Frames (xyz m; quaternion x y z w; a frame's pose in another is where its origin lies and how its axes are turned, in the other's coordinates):
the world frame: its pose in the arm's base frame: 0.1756 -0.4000 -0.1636 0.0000 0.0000 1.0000 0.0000
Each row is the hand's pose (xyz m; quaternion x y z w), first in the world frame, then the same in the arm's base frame.
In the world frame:
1: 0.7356 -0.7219 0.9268 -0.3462 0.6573 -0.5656 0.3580
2: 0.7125 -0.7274 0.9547 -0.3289 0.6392 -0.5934 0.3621
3: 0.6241 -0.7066 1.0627 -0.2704 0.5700 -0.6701 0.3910
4: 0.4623 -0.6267 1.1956 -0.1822 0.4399 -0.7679 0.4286
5: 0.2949 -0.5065 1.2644 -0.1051 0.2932 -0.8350 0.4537
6: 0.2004 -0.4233 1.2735 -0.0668 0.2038 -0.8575 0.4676
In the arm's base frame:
1: -0.5600 0.3219 0.7632 -0.6573 -0.3462 0.3580 0.5656
2: -0.5369 0.3274 0.7911 -0.6392 -0.3289 0.3621 0.5934
3: -0.4485 0.3066 0.8991 -0.5700 -0.2704 0.3910 0.6701
4: -0.2867 0.2267 1.0320 -0.4399 -0.1822 0.4286 0.7679
5: -0.1193 0.1065 1.1008 -0.2932 -0.1051 0.4537 0.8350
6: -0.0248 0.0233 1.1099 -0.2038 -0.0668 0.4676 0.8575

